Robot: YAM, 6 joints.
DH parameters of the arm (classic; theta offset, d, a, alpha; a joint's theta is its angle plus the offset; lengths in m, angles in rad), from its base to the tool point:
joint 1: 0 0.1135 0.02 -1.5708
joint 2: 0 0 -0.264 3.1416
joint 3: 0.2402 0 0.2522 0
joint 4: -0.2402 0 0.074 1.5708
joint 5: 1.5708 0 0 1.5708
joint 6: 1.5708 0.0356 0 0
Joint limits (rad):
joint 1: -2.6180..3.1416
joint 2: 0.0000..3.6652
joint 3: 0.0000..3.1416
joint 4: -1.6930..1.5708
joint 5: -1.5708..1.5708
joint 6: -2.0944..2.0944
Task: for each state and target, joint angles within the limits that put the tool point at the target. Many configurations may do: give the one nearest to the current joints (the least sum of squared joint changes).
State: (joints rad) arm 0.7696 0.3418 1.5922 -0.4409 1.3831 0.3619
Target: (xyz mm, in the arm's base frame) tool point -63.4 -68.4 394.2
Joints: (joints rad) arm 0.4386 0.0609 1.0656 -0.6798 1.3866 0.3619
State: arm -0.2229 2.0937 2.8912 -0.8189 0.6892 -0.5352
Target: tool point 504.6 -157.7 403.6
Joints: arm -0.2629 2.4541 2.8384 -0.6289 0.6353 -0.5352
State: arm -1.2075 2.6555 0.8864 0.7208 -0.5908 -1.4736
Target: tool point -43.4 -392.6 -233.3
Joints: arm -1.7207 3.1989 1.5723 0.7146 -0.4577 -1.4736
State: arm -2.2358 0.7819 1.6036 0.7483 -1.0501 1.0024
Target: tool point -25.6 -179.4 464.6
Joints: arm -1.8911 0.9657 1.0335 0.6331 -1.1297 1.0024
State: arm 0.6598 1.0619 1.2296 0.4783 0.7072 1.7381
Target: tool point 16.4 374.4 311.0
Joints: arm 1.5811 1.5944 1.1127 0.4225 0.6053 1.7381
